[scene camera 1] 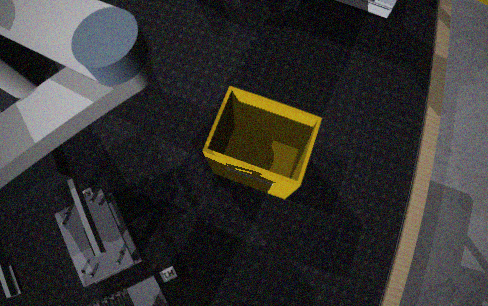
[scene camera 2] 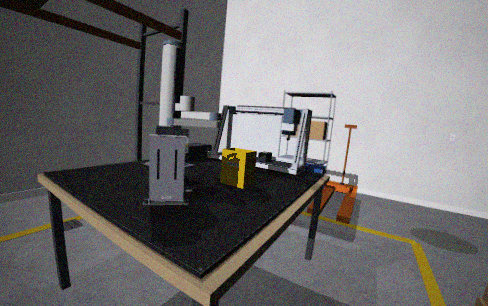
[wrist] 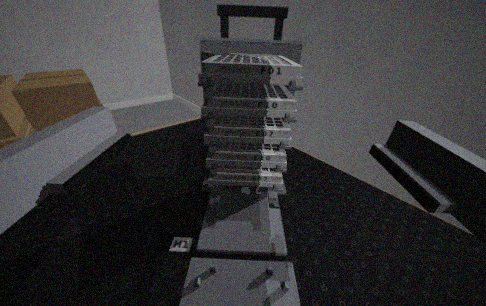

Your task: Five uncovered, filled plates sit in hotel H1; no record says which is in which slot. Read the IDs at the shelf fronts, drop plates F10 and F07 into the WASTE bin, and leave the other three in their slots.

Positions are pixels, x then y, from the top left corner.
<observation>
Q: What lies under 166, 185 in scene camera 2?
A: A hotel H1.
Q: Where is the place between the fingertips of my gripper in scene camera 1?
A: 55, 276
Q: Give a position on a plate F07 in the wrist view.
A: At 224, 174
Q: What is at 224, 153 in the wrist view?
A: A plate E10.
</observation>
